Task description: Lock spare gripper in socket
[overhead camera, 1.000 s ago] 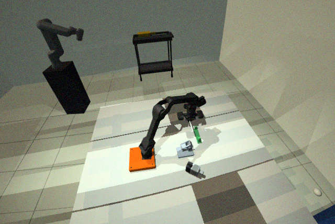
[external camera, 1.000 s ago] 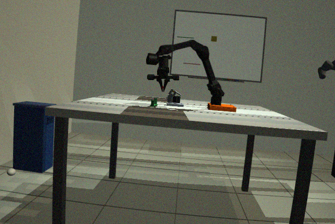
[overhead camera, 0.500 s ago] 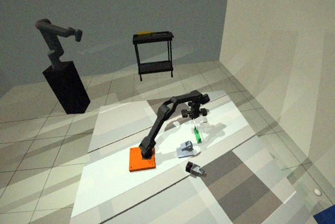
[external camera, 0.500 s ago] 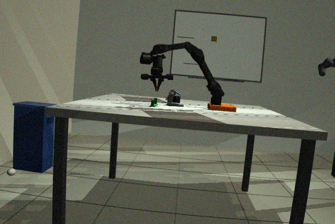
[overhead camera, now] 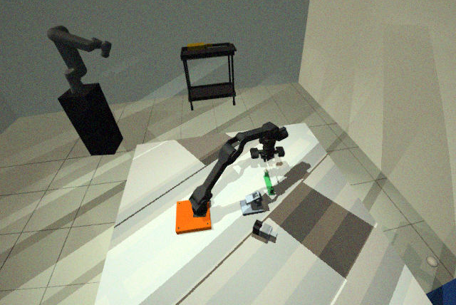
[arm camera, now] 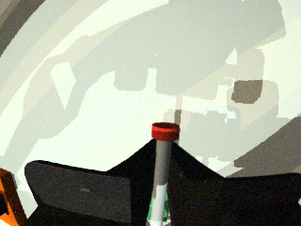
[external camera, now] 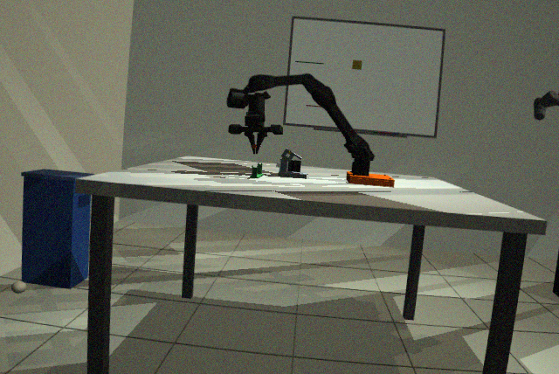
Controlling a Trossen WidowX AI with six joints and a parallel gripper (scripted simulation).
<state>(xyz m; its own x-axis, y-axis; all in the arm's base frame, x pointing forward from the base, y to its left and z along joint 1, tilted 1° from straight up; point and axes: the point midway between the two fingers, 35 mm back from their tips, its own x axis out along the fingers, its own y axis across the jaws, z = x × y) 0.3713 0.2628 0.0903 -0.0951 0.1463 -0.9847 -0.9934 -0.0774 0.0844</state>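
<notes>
The green bracket lies 10 cm to the right of my gripper tip, 6 cm below it and 1 cm ahead of it. The rest, counted from my gripper tip: socket 24 cm to the right, 9 cm behind, 4 cm below; spare gripper 39 cm to the right, 6 cm below, 6 cm behind.
</notes>
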